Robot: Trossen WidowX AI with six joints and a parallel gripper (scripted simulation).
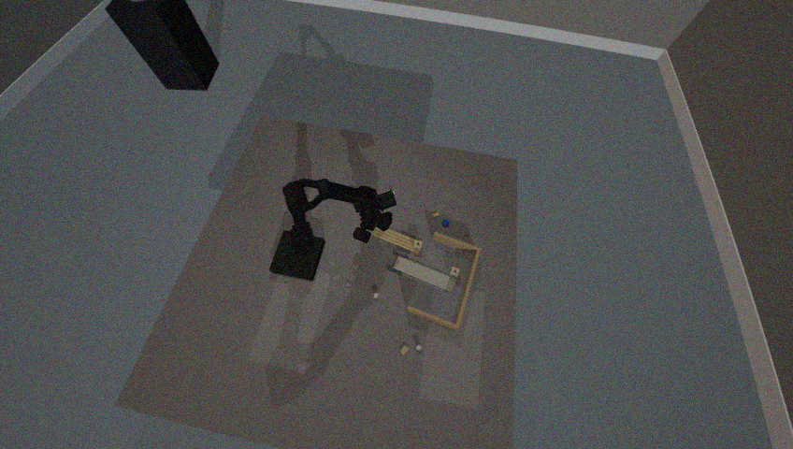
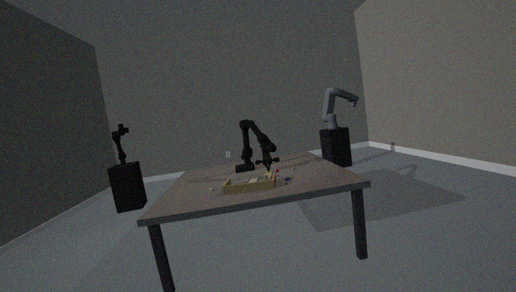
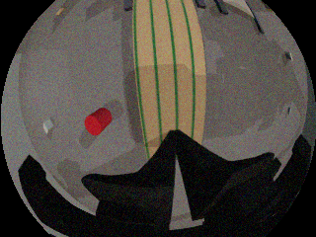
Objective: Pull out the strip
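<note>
The strip lies 90 mm ahead of my gripper tip and 30 mm to the right of it. From my gripper tip the other things lie so: blue object: 310 mm ahead, 40 mm to the left; then red cylinder: 40 mm ahead, 60 mm to the left, 10 mm above.
</note>
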